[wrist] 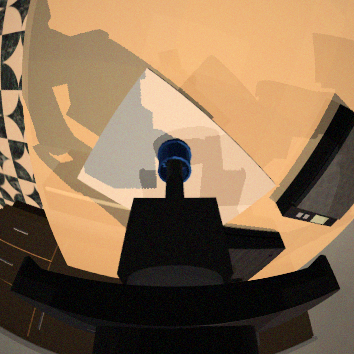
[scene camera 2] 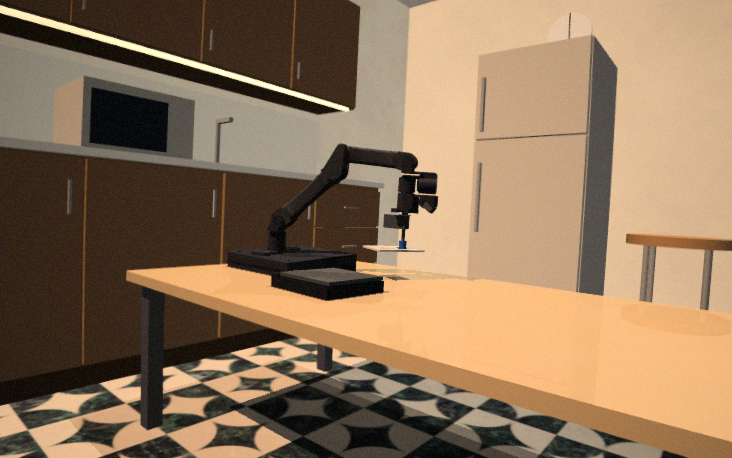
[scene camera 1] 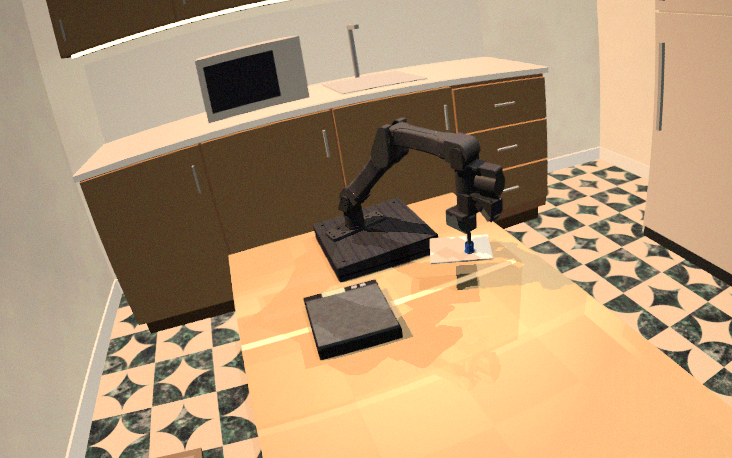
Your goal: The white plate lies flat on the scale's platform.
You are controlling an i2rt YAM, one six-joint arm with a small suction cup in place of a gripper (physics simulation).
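A white plate (scene camera 1: 446, 250) is held by my suction cup (scene camera 1: 469, 249), and the plate touches nothing else. On the table sits a scale (scene camera 1: 352, 318).
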